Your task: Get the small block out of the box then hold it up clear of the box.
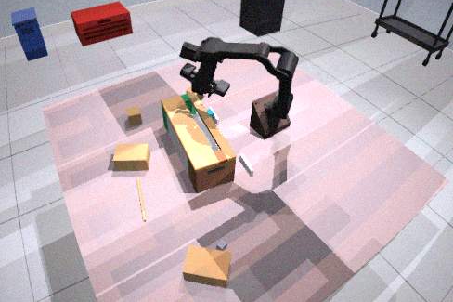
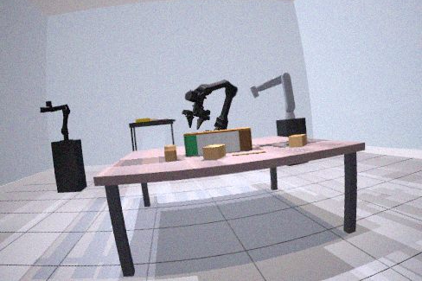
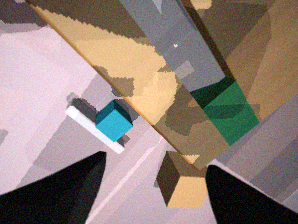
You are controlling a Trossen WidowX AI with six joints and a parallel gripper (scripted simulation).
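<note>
Now: the cyan block 14 cm below my gripper tip, 4 cm behind it and 1 cm to the right of it. Also, from my gripper tip: thin stick 38 cm ahead, 21 cm to the left, 15 cm below; then tiny grey cube 50 cm to the left, 25 cm ahead, 15 cm below; then tan cube 16 cm to the right, 12 cm below, 6 cm behind.
</note>
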